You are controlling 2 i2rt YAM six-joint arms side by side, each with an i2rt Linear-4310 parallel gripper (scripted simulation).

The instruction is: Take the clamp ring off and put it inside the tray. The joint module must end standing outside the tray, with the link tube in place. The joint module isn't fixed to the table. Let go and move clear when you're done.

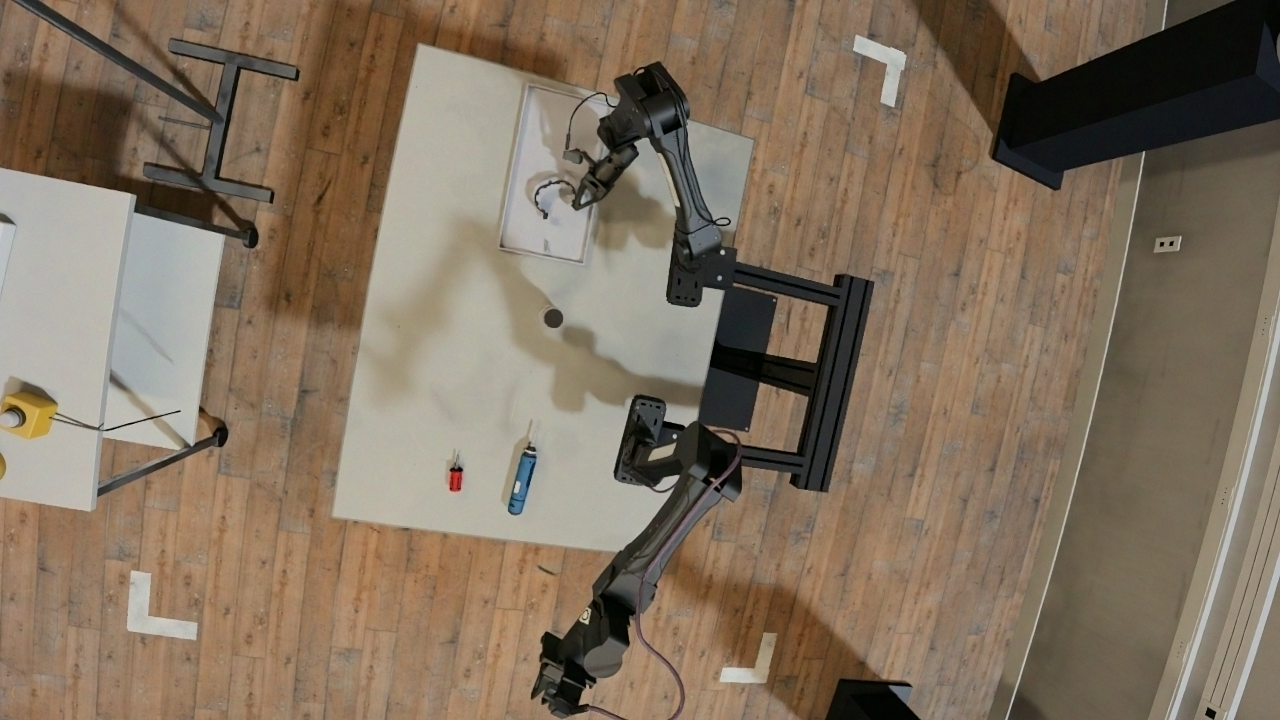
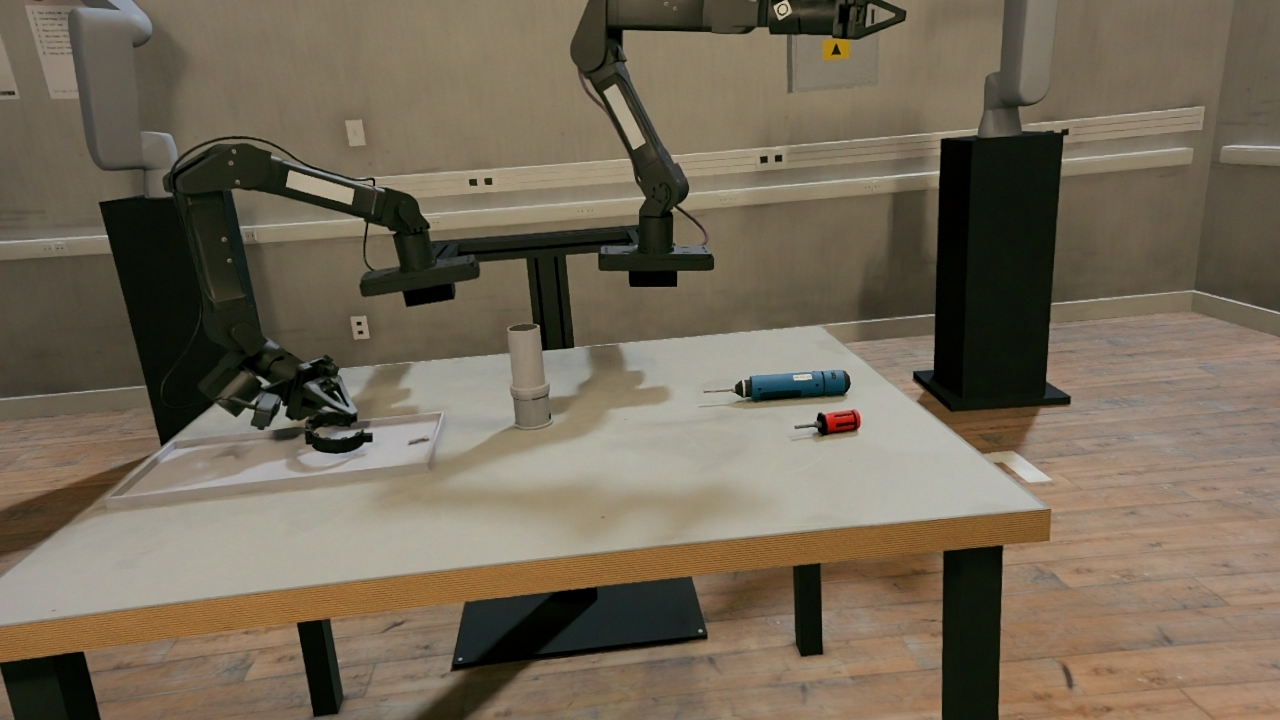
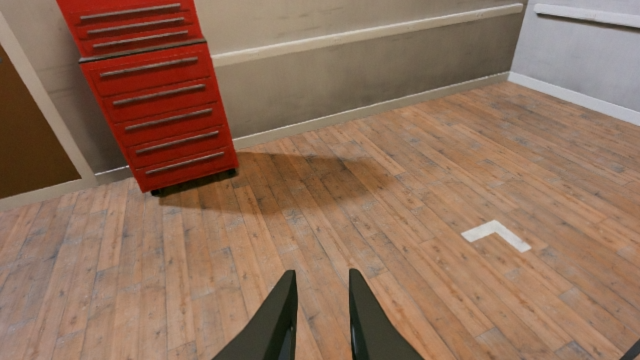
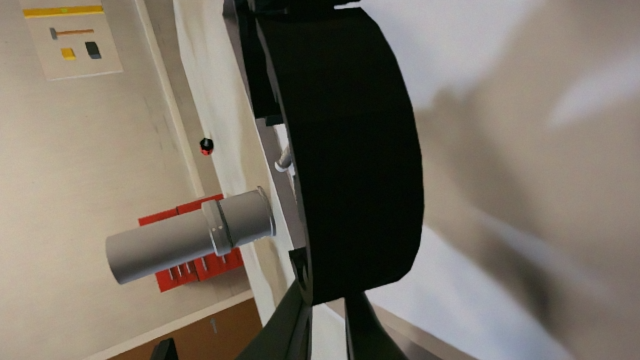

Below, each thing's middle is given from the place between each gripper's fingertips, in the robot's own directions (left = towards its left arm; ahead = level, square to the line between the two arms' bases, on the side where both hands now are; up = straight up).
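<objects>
Black clamp ring (image 2: 346, 444): my right hand (image 2: 354, 417) is 6 cm short of it, 1 cm to the left of it and 1 cm above it. Relative to my right hand, the pale link tube (image 2: 524, 340) is 1 cm behind, 28 cm to the left and 7 cm above; the grey joint module (image 2: 532, 412) is 1 cm behind, 28 cm to the left and 1 cm below; the white tray (image 2: 278, 459) is 7 cm ahead, 6 cm to the right and 3 cm below.
Relative to my left hand (image 1: 536, 699), the pale link tube is 11 cm ahead, 62 cm to the right and 47 cm below; the grey joint module is 11 cm ahead, 62 cm to the right and 55 cm below; the black clamp ring is 17 cm ahead, 91 cm to the right and 54 cm below; the white tray is 19 cm ahead, 96 cm to the right and 57 cm below.
</objects>
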